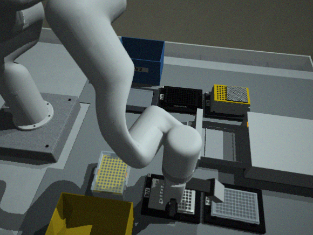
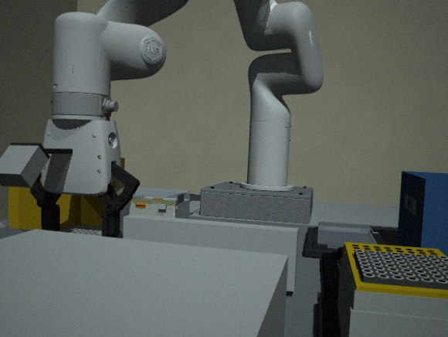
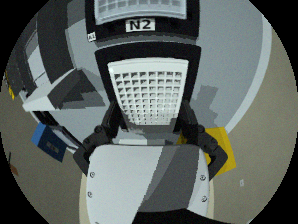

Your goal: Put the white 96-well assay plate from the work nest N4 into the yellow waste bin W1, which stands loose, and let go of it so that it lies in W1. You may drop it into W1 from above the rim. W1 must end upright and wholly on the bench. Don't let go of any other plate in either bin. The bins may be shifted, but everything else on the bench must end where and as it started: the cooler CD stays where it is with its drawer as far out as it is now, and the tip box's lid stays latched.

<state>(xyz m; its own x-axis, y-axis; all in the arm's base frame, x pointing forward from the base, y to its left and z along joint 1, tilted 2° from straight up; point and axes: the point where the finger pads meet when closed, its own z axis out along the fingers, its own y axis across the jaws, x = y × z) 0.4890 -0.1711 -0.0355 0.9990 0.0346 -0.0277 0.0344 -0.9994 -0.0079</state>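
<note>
The white 96-well plate is 1 cm below my hand. Round my hand: black nest: 3 cm below; then drawer: 16 cm ahead, 20 cm to the left, 1 cm below; then yellow bin W1: 18 cm behind, 14 cm to the right, 1 cm above.
</note>
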